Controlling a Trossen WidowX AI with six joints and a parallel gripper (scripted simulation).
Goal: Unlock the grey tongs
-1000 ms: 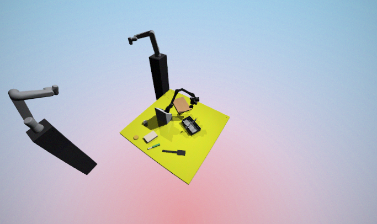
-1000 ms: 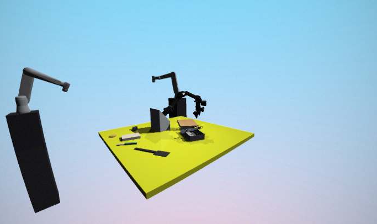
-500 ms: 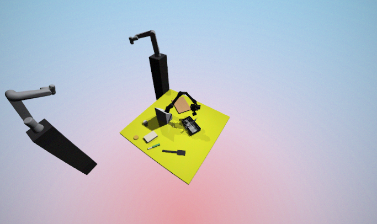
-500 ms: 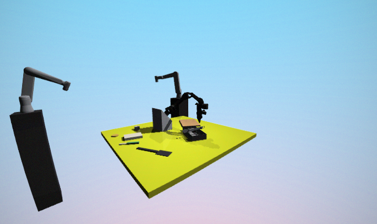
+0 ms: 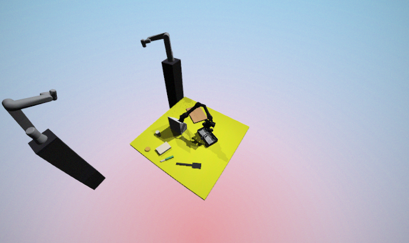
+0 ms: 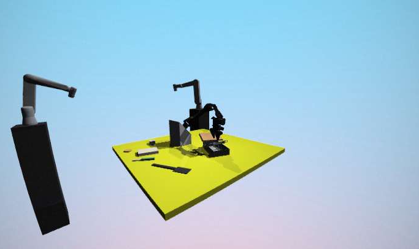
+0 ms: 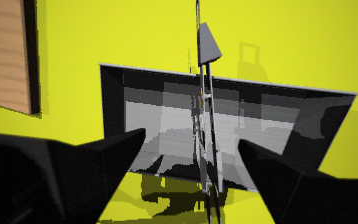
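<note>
The grey roasting tin lies 2 cm ahead of my gripper tip, 3 cm to the right of it and 7 cm below it. Also, from my gripper tip: wooden board (36 cm behind, 30 cm to the left, 9 cm below); beige slab (41 cm behind, 51 cm to the right, 9 cm below); black spatula (4 cm ahead, 53 cm to the right, 10 cm below).
</note>
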